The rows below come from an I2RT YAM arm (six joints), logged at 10 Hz.
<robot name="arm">
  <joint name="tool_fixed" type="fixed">
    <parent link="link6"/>
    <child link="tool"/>
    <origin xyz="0 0 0" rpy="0 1.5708 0"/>
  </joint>
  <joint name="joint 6" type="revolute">
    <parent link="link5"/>
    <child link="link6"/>
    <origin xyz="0.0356 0 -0.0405" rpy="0 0 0"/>
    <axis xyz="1 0 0"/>
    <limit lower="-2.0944" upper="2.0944"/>
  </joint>
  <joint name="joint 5" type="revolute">
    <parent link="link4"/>
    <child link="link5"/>
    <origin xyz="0.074 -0.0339 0.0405" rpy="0 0 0"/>
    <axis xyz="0 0 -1"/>
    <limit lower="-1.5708" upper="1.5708"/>
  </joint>
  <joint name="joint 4" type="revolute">
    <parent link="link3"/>
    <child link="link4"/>
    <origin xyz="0.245 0.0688 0.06" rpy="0 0 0"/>
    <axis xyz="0 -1 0"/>
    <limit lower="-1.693" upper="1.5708"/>
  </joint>
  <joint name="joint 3" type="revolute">
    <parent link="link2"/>
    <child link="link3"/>
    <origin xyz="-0.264 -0.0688 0" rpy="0 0 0"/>
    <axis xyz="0 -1 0"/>
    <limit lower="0" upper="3.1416"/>
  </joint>
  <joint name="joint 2" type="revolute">
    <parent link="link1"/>
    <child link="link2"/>
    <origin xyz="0.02 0.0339 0.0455" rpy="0 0 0"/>
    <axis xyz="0 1 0"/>
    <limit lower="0" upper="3.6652"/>
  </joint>
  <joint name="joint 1" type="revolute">
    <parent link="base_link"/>
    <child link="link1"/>
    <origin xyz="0 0 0.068" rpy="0 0 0"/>
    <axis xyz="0 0 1"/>
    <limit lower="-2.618" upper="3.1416"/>
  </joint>
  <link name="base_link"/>
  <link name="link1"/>
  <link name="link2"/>
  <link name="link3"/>
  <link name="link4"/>
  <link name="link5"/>
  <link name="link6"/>
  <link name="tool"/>
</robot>
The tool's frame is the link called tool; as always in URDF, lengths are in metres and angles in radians.
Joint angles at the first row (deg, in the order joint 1, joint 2, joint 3, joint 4, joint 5, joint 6):
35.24, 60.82, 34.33, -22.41, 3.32, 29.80
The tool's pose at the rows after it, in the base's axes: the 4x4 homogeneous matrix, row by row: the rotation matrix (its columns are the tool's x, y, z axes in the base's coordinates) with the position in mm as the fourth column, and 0 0 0 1 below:
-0.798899, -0.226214, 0.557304, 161.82; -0.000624, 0.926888, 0.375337, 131.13; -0.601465, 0.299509, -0.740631, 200.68; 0, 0, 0, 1
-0.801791, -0.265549, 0.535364, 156.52; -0.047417, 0.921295, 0.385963, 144.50; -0.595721, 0.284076, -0.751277, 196.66; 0, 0, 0, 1
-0.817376, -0.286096, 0.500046, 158.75; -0.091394, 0.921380, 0.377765, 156.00; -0.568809, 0.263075, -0.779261, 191.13; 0, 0, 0, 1
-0.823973, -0.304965, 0.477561, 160.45; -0.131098, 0.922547, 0.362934, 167.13; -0.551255, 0.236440, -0.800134, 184.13; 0, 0, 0, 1
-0.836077, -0.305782, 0.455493, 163.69; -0.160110, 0.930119, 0.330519, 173.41; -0.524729, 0.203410, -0.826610, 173.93; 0, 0, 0, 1
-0.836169, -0.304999, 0.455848, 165.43; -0.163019, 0.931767, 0.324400, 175.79; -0.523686, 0.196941, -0.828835, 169.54; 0, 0, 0, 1
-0.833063, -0.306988, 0.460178, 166.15; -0.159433, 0.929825, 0.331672, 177.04; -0.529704, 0.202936, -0.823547, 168.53; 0, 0, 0, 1
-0.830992, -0.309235, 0.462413, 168.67; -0.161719, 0.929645, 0.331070, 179.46; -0.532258, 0.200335, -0.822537, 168.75; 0, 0, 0, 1
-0.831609, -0.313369, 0.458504, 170.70; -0.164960, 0.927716, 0.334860, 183.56; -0.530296, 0.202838, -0.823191, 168.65; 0, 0, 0, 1
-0.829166, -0.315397, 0.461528, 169.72; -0.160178, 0.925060, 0.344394, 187.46; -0.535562, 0.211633, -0.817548, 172.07; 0, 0, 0, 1
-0.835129, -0.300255, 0.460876, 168.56; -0.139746, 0.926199, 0.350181, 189.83; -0.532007, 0.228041, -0.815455, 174.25; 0, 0, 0, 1
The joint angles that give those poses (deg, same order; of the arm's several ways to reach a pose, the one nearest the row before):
39.67, 60.56, 32.70, -20.07, 3.84, 30.71
43.57, 62.58, 33.03, -19.42, 5.13, 31.36
45.32, 66.51, 34.54, -19.51, 5.16, 31.27
47.07, 70.29, 35.65, -18.91, 5.88, 31.11
47.62, 74.00, 36.30, -18.61, 6.53, 30.87
47.75, 75.35, 36.22, -17.46, 6.85, 30.86
47.81, 75.68, 36.05, -16.40, 6.79, 30.92
47.77, 76.52, 36.68, -16.11, 6.88, 30.68
48.03, 77.64, 37.50, -15.84, 6.72, 30.76
48.82, 77.64, 38.21, -16.01, 6.93, 31.49
49.38, 77.57, 38.65, -16.32, 7.00, 33.16

